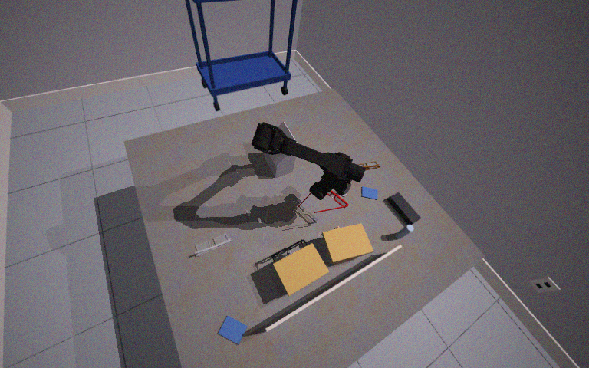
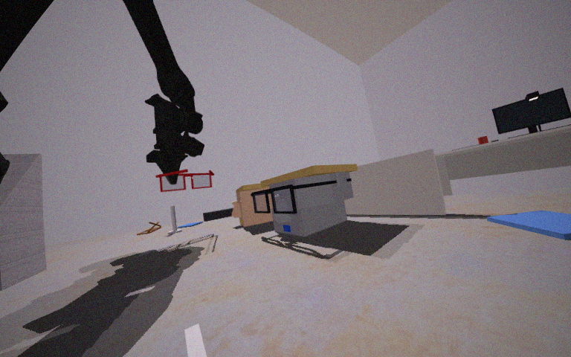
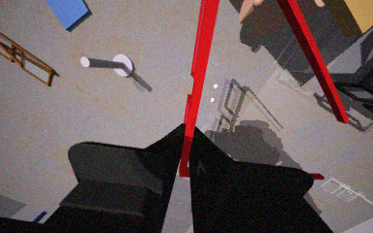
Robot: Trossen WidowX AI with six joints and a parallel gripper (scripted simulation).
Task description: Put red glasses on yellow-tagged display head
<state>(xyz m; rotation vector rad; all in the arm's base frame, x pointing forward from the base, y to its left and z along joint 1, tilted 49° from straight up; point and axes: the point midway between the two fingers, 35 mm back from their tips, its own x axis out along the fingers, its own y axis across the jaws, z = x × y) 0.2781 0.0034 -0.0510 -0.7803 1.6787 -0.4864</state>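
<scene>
Right now my gripper tip is 10 mm short of the white post, 150 mm to the right of it and 110 mm above it. The rest, counted from my gripper tip: white panel 330 mm ahead, 160 mm to the right, 80 mm below; grey head 180 mm ahead, 260 mm to the right, 80 mm below; tan head 200 mm ahead, 40 mm to the right, 80 mm below.
</scene>
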